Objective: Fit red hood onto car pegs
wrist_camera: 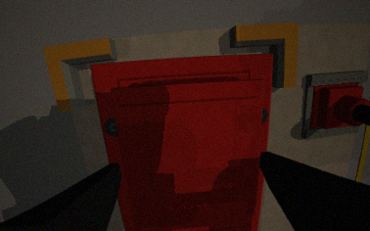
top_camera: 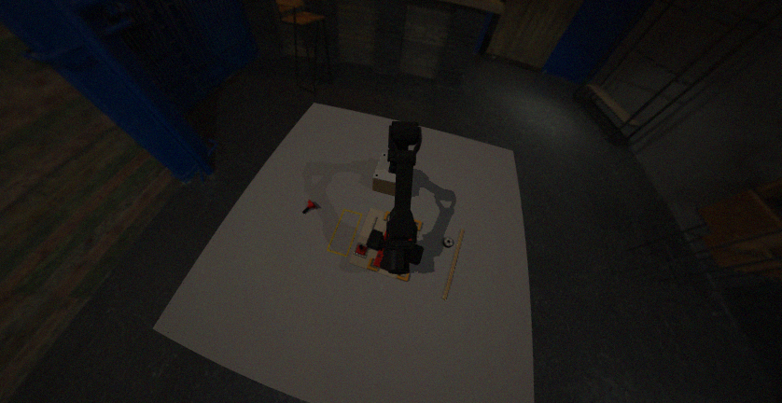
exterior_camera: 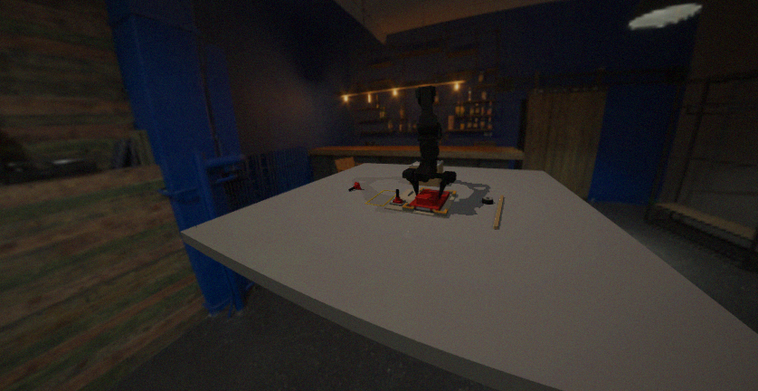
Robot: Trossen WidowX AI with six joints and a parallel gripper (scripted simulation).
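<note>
My gripper tip is now right at the red hood. The rest, counted from my gripper tip: thin wooden stick 250 mm to the left, 30 mm below, 10 mm behind; then small wheel 220 mm to the left, 90 mm behind, 30 mm below.
</note>
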